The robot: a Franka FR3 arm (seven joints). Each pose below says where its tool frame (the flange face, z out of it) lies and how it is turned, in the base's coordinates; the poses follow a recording.
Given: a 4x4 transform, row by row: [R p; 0 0 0 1], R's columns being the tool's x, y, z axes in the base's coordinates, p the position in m. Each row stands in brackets.
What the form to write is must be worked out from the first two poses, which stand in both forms.
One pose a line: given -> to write
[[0.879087, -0.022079, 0.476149, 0.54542], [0.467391, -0.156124, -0.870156, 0.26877], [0.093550, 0.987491, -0.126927, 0.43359], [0, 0, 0, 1]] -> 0.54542, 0.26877, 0.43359, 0.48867, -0.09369, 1.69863
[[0.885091, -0.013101, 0.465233, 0.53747], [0.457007, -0.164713, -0.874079, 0.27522], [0.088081, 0.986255, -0.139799, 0.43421], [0, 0, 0, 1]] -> 0.53747, 0.27522, 0.43421, 0.47663, -0.08820, 1.71161
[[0.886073, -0.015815, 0.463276, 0.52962], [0.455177, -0.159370, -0.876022, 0.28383], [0.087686, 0.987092, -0.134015, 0.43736], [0, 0, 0, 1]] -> 0.52962, 0.28383, 0.43736, 0.47455, -0.08780, 1.70574
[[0.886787, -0.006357, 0.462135, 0.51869], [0.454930, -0.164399, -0.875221, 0.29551], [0.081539, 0.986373, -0.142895, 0.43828], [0, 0, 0, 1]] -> 0.51869, 0.29551, 0.43828, 0.47400, -0.08163, 1.71466
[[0.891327, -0.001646, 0.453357, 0.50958], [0.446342, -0.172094, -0.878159, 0.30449], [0.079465, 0.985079, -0.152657, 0.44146], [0, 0, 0, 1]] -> 0.50958, 0.30449, 0.44146, 0.46426, -0.07955, 1.72454
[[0.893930, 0.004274, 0.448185, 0.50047], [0.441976, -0.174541, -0.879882, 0.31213], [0.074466, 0.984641, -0.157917, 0.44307], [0, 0, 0, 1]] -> 0.50047, 0.31213, 0.44307, 0.45917, -0.07454, 1.72982
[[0.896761, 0.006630, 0.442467, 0.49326], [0.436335, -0.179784, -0.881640, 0.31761], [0.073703, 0.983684, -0.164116, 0.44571], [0, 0, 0, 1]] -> 0.49326, 0.31761, 0.44571, 0.45284, -0.07377, 1.73611
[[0.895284, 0.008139, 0.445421, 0.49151], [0.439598, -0.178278, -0.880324, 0.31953], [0.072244, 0.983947, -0.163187, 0.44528], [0, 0, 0, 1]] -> 0.49151, 0.31953, 0.44528, 0.45643, -0.07231, 1.73515
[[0.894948, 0.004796, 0.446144, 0.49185], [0.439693, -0.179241, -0.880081, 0.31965], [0.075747, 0.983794, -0.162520, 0.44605], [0, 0, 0, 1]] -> 0.49185, 0.31965, 0.44605, 0.45667, -0.07582, 1.73452
